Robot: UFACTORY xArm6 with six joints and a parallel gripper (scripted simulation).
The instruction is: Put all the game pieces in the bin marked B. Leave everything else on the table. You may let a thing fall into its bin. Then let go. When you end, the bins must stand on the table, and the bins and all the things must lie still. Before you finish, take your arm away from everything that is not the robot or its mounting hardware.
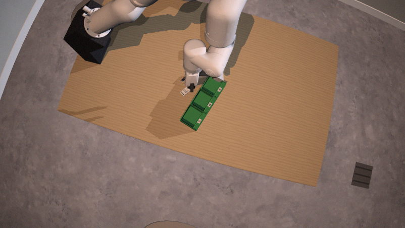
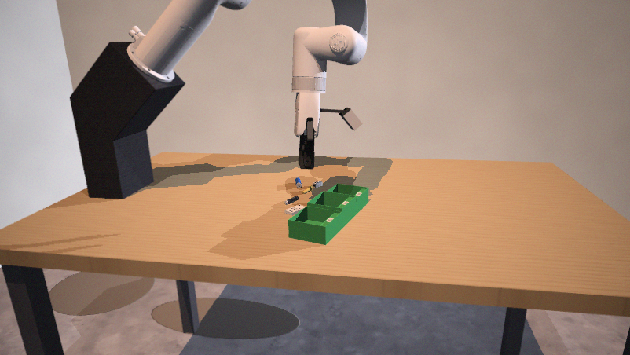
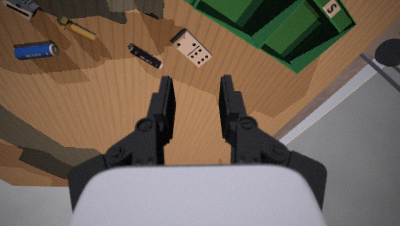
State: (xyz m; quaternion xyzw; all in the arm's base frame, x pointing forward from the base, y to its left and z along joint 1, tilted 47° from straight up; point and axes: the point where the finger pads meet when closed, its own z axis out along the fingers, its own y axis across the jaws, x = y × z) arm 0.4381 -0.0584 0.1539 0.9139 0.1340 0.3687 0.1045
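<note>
Right now my hand is 120 mm above the white domino, 20 mm to the left of it and 20 mm past it. From my hand the other things lie so: black cylinder: 120 mm below, 50 mm behind, 40 mm to the left; then green three-compartment bin: 100 mm below, 70 mm ahead, 40 mm to the right; then brass bolt: 120 mm to the left, 120 mm below, 30 mm behind.
</note>
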